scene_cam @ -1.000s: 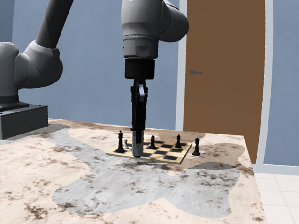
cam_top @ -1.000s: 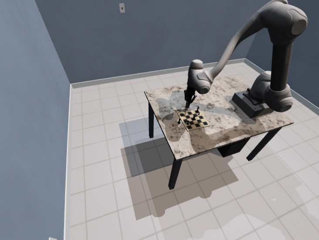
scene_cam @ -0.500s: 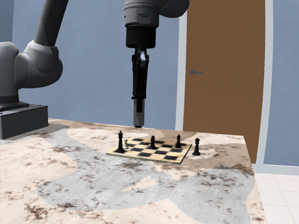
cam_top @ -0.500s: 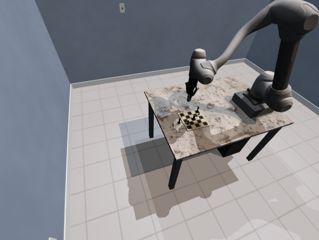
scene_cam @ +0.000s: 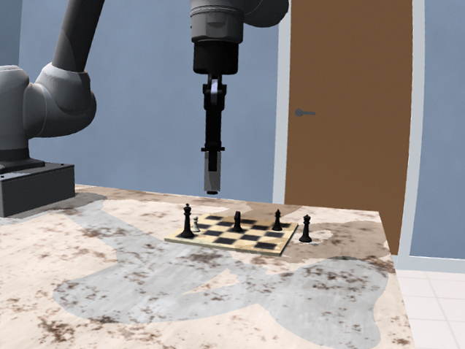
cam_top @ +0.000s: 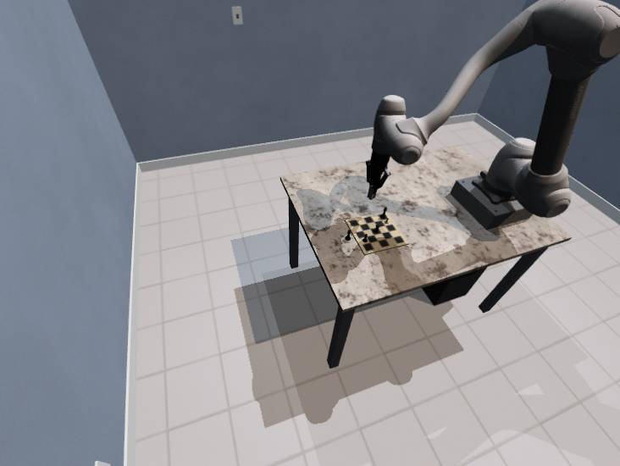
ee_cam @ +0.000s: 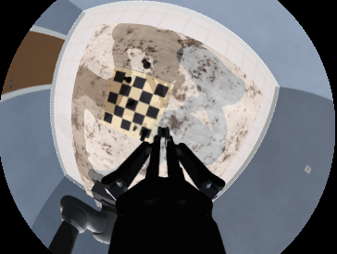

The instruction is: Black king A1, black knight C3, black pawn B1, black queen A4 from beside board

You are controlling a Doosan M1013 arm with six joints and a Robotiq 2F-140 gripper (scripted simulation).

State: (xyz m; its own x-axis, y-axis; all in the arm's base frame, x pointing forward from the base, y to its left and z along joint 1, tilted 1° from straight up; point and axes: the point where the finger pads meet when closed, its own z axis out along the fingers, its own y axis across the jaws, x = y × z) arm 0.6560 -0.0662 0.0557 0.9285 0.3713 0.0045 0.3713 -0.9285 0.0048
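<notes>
Right now the black king is 100 mm below my hand, 70 mm behind it and 40 mm to the left of it. The rest, counted from my hand: small chessboard: 140 mm below, 120 mm to the left, 10 mm ahead; then white pawn: 120 mm below, 80 mm to the left, 70 mm behind; then black pawn: 30 mm below.
</notes>
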